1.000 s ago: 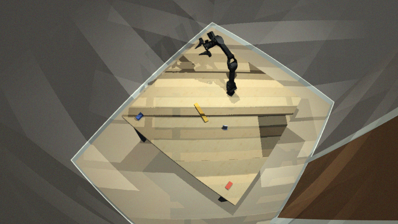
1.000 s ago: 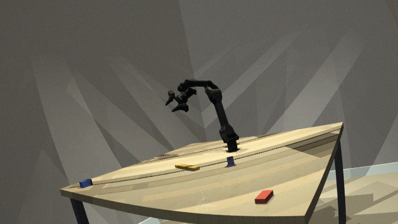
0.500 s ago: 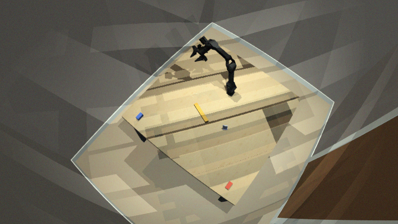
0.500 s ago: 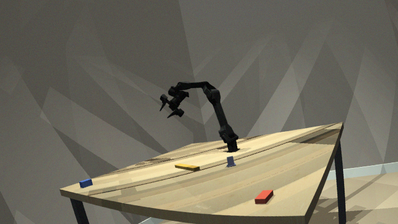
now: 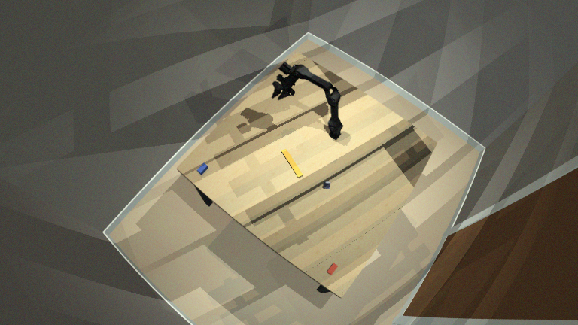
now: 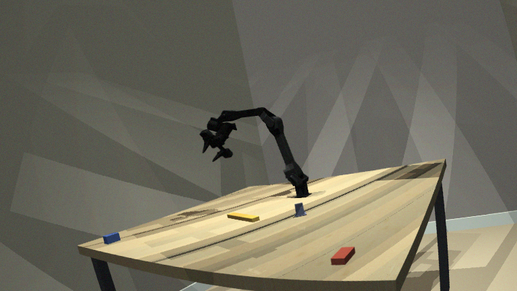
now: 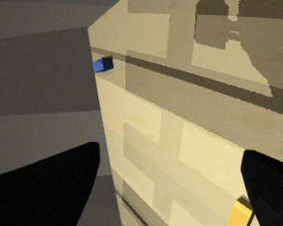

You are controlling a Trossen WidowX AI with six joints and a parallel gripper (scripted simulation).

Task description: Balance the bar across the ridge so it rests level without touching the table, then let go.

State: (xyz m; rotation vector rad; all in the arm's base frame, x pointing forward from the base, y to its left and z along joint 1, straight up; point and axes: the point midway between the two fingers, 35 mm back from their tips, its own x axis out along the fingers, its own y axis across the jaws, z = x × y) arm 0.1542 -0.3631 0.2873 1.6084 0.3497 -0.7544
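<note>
The yellow bar is 28 cm to the left of my gripper tip, 26 cm below it and 17 cm ahead of it. From my gripper tip the other things lie so: blue block: 56 cm ahead, 25 cm below, 13 cm to the right; red block: 87 cm to the left, 56 cm ahead, 26 cm below.
</note>
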